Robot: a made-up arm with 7 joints.
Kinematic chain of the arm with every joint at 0, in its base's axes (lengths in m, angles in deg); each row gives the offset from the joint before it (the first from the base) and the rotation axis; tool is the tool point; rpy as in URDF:
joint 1: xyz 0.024 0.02 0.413 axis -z
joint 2: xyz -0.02 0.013 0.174 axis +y
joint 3: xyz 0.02 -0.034 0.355 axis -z
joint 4: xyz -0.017 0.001 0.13 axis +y
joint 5: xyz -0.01 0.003 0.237 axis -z
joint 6: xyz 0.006 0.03 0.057 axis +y
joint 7: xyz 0 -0.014 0.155 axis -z
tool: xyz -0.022 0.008 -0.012 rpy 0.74 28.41 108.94
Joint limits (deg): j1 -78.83..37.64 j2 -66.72..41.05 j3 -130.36..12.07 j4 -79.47..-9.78 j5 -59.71..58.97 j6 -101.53..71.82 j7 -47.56..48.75
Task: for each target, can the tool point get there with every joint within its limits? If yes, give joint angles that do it. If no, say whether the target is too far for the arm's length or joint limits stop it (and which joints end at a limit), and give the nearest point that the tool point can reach.
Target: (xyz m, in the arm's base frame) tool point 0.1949 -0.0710 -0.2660
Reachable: no: joint limits stop it (at a limit: joint 1, joint 2, joint 4, joint 7) | nearest point 0.0150 -0.5261 0.4196 | short by 0.842 m
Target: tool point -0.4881 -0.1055 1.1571
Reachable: yes | joints -12.52 -17.66 -7.10 -34.97 4.88 -61.49 37.52
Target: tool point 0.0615 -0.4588 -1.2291
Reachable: no: too far | nearest point -0.0489 -0.5887 0.3877 | short by 1.626 m
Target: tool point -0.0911 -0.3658 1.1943
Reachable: yes | joints -12.16 -2.16 -79.42 -55.27 37.96 -59.27 26.12
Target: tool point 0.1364 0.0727 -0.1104
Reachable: no: joint limits stop it (at a limit: joint 1, joint 2, joint 4, joint 7) | nearest point -0.3520 0.3762 0.4384 | short by 0.795 m
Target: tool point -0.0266 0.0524 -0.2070
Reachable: no: joint limits stop it (at a limit: joint 2, joint 4, joint 7) | nearest point -0.4265 0.3084 0.4169 | short by 0.784 m
